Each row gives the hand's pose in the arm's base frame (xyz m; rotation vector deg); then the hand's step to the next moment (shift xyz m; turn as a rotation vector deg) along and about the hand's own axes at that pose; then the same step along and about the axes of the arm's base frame.
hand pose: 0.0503 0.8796 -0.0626 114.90 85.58 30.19
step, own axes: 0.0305 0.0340 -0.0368 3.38 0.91 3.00
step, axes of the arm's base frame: 0.0109 0.0299 0.0492 3.52 2.40 -1.76
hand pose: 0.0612 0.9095 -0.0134 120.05 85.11 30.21
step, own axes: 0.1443 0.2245 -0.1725 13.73 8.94 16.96
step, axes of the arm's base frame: 0.1140 0.1079 0.2763 20.99 7.46 -7.73
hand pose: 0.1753 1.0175 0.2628 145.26 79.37 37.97
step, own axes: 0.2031 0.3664 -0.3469 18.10 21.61 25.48
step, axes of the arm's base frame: 0.2108 -0.0523 0.4987 36.52 4.60 -9.43
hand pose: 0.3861 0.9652 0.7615 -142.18 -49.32 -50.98
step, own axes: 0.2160 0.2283 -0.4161 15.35 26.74 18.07
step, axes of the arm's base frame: 0.0973 -0.2936 0.4198 34.89 -4.20 -6.50
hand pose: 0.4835 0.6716 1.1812 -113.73 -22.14 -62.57
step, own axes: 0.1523 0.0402 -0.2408 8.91 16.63 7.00
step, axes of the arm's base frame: -0.0224 -0.2294 0.1722 18.97 -5.84 -3.33
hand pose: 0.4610 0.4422 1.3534 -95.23 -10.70 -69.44
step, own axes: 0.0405 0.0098 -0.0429 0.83 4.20 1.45
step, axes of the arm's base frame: -0.0009 -0.0548 0.0238 3.91 -1.14 -1.95
